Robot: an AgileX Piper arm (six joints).
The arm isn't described. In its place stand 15 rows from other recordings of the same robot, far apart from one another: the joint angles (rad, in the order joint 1, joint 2, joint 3, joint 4, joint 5, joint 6), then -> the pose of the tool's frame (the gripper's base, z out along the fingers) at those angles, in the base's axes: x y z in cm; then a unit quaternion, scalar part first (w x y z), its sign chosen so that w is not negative.
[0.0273 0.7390 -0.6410 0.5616 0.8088 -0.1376] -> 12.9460, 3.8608, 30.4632, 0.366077, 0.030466, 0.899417, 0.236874
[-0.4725 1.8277 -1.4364 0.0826 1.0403 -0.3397] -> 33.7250, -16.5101, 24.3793, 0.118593, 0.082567, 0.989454, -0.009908
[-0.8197 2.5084 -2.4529 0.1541 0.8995 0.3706] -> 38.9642, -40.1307, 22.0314, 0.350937, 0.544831, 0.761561, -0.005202
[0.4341 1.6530 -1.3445 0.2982 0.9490 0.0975] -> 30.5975, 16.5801, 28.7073, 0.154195, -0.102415, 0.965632, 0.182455
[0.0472 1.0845 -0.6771 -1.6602 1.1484 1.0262] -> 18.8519, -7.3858, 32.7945, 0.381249, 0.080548, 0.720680, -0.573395
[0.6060 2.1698 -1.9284 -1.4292 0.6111 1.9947] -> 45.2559, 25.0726, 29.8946, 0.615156, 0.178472, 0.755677, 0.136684
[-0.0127 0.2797 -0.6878 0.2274 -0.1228 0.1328] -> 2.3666, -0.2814, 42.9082, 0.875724, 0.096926, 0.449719, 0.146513
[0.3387 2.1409 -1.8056 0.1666 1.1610 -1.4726] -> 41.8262, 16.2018, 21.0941, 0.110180, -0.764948, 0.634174, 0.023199
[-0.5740 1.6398 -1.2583 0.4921 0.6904 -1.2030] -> 31.4377, -17.0677, 28.1140, 0.334034, -0.158876, 0.924744, -0.089597
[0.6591 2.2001 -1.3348 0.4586 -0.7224 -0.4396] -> 39.4159, 27.1648, 15.8732, 0.664257, -0.175679, 0.722011, 0.081233
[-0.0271 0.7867 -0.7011 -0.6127 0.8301 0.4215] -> 13.9025, -4.2404, 31.7761, 0.394197, 0.091429, 0.890493, -0.208020
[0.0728 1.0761 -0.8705 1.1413 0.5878 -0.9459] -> 22.0287, 6.2066, 35.2280, 0.514140, -0.125814, 0.804964, 0.268074
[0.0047 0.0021 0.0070 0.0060 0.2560 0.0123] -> 5.5513, 0.0399, 18.7588, 0.641452, 0.004654, 0.767109, 0.007897
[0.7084 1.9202 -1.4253 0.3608 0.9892 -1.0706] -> 27.8369, 27.3841, 21.0746, 0.112477, -0.707621, 0.683400, 0.139947
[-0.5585 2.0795 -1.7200 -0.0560 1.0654 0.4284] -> 37.0566, -23.6808, 21.6153, 0.114311, 0.460921, 0.879414, -0.033408
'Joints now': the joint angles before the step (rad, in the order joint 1, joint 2, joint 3, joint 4, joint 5, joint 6). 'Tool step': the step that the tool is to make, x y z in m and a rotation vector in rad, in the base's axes. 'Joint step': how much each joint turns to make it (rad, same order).
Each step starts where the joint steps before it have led.
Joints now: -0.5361 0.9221 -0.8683 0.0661 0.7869 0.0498
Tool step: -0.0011 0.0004 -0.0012 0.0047 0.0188 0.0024
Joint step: -0.0002 0.0001 -0.0002 -0.0039 0.0188 -0.0023
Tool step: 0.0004 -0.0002 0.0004 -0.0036 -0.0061 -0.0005
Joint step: 0.0006 0.0000 0.0003 -0.0006 -0.0074 0.0009
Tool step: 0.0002 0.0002 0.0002 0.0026 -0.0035 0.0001
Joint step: 0.0001 -0.0001 -0.0002 0.0039 -0.0013 0.0001
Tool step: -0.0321 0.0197 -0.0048 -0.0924 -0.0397 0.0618
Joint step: -0.0013 -0.1683 0.1005 0.0120 -0.0087 -0.0950
